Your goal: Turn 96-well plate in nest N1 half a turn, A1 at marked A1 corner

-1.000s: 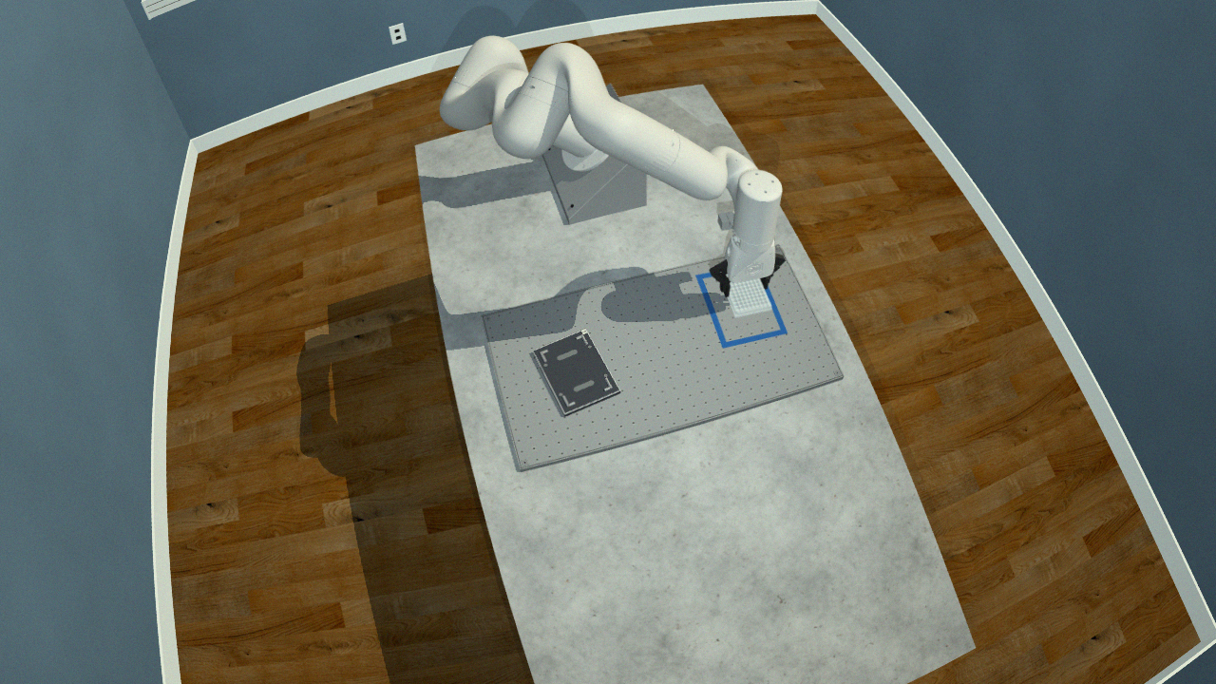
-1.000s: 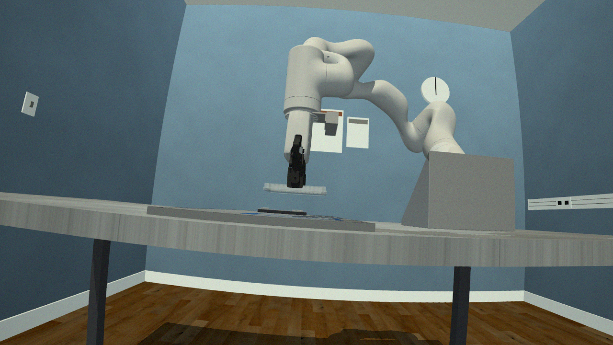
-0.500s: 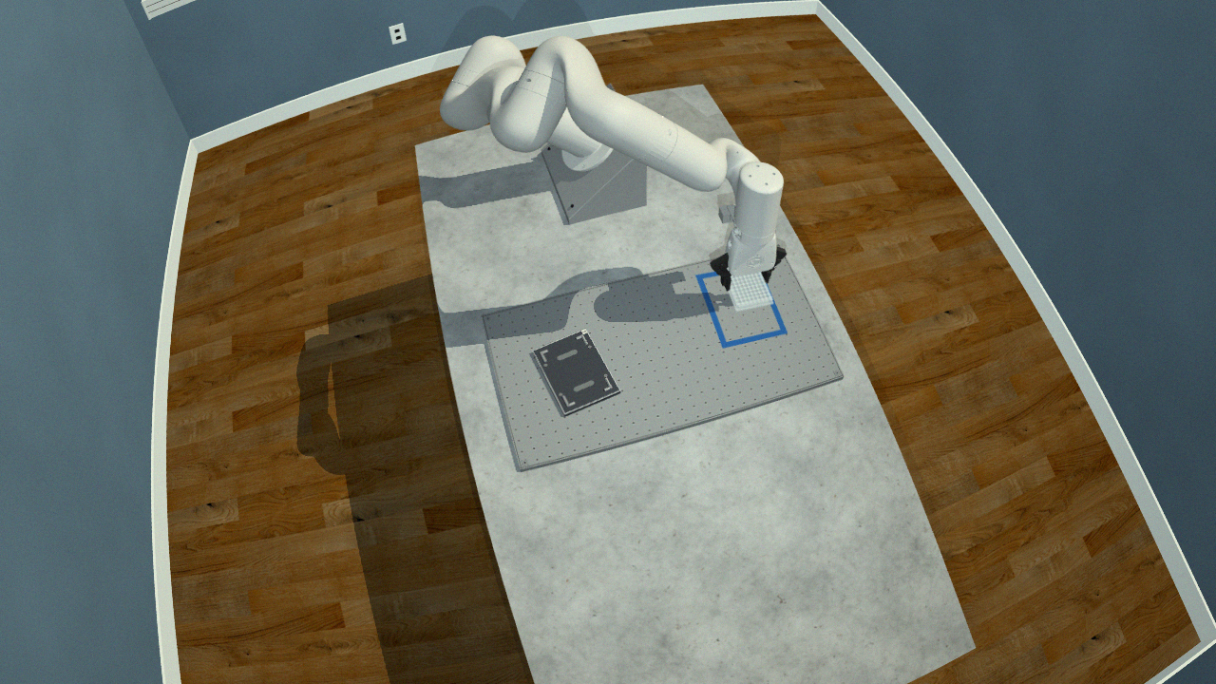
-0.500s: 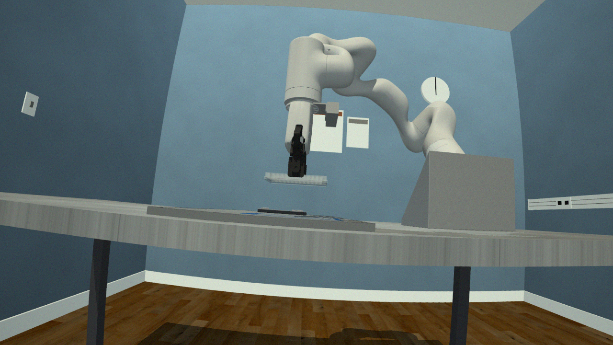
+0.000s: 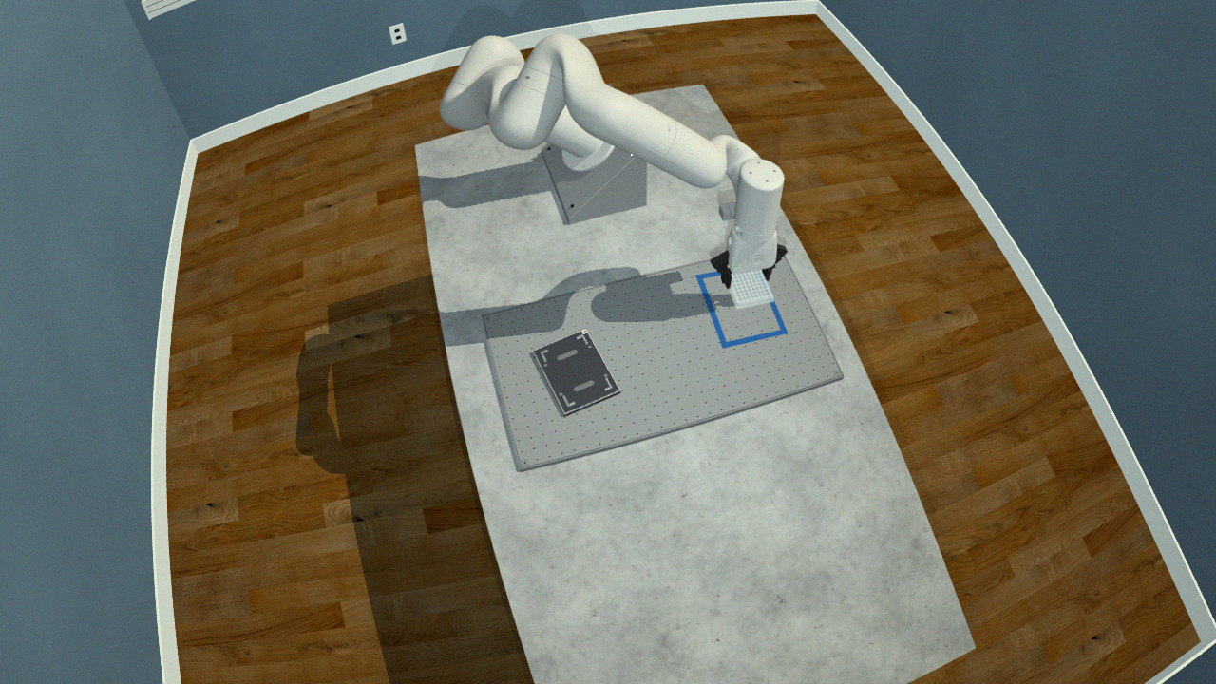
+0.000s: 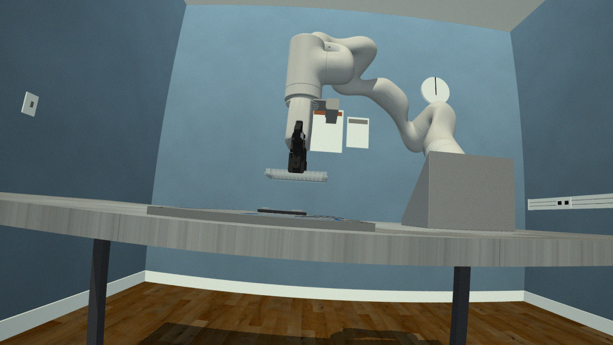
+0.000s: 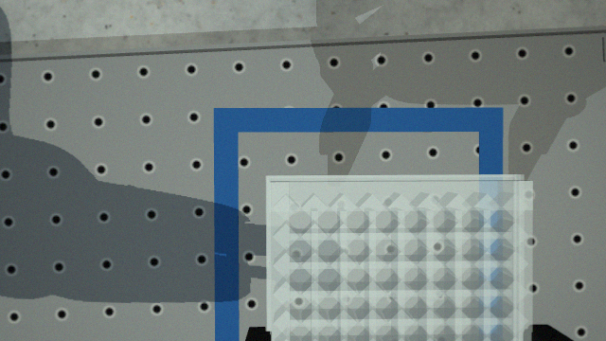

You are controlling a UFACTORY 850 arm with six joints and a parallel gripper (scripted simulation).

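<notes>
The dark plate nest is 390 mm to the right of my hand and 90 mm below it. Round my hand: 96-well plate 10 mm below.
</notes>
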